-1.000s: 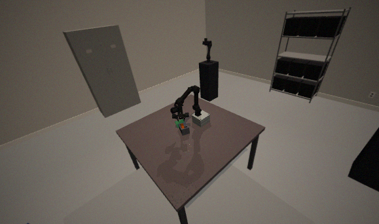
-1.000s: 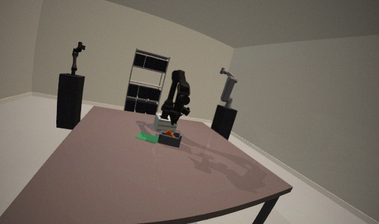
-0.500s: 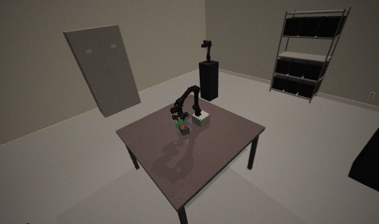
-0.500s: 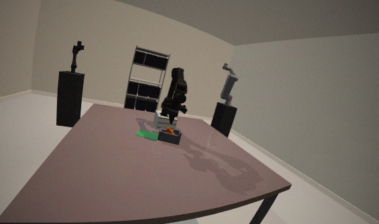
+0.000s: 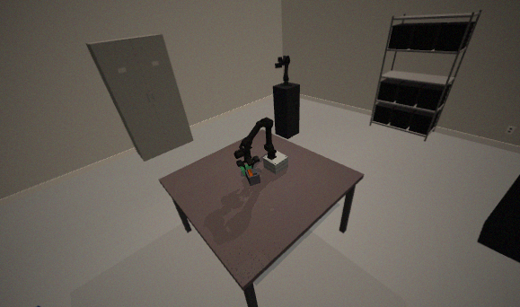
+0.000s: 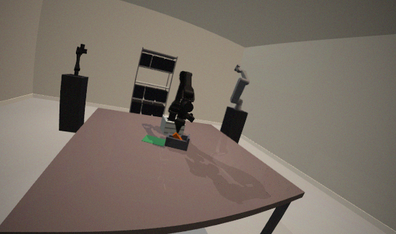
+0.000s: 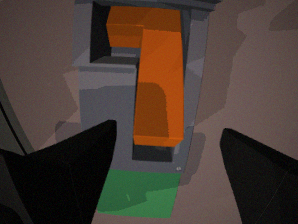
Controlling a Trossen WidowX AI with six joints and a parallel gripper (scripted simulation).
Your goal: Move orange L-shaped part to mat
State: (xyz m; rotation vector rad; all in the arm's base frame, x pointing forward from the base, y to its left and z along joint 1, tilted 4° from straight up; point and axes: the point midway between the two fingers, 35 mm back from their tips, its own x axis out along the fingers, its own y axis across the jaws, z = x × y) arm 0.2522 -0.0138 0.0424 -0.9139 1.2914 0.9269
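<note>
Now: gripper tip 1 cm past the orange L-shaped part, 4 cm to the right of it and 7 cm above it. From my gripper tip the other things lie so: green mat: 7 cm behind, 13 cm to the right, 12 cm below.
</note>
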